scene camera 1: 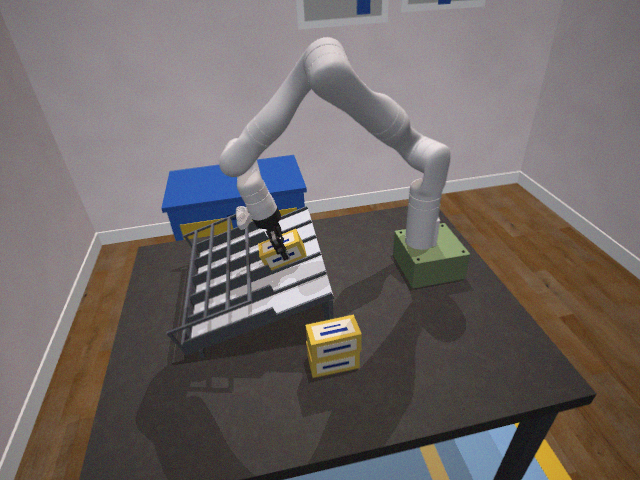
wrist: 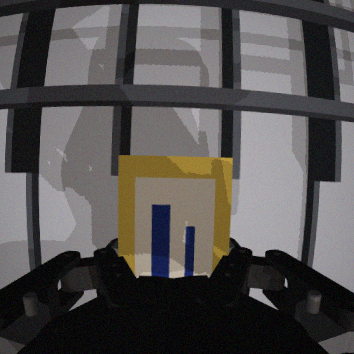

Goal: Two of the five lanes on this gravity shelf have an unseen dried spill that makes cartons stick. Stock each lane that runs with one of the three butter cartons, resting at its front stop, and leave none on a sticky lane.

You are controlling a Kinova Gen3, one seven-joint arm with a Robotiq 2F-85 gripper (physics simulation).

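Frame: origin at the arm's base, x right, y back, z down, level; metres.
Seen in the pictures: gripper, fingertip midpoint: (scene camera 1: 285, 252) (wrist: 172, 243); arm's base at its link origin: (scene camera 1: 419, 240).
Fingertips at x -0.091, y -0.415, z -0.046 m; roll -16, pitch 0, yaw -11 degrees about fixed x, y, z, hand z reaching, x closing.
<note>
Offsets run from my fingertips to a thing's top centre. Level surfaces: height alone.
My gripper (scene camera 1: 282, 253) (wrist: 172, 243) is shut on a butter carton, its fingers against both sides. This yellow carton {dx -0.001, dy -0.008, dz -0.057 m} (scene camera 1: 295, 253) (wrist: 176, 167) is at the upper part of the middle lane, its long side along the lane; whether its base touches the lane cannot be told. The gravity shelf (scene camera 1: 232, 322) (wrist: 65, 96) slopes down to the left in the scene view, with five pale lanes split by dark dividers. The other two butter cartons {dx -0.287, dy +0.130, dz +0.016 m} (scene camera 1: 337, 347) are stacked on the table, right of the shelf's near corner. The parts of the lanes that show hold no other carton.
Dark crossbars (scene camera 1: 227, 268) (wrist: 280, 102) span the lower half of the lanes, with a rail (scene camera 1: 191, 273) by the low end. The table {dz +0.144 m} (scene camera 1: 465, 372) carries the shelf and the arm's green base (scene camera 1: 439, 268). A blue cabinet (scene camera 1: 196, 188) stands behind the shelf.
</note>
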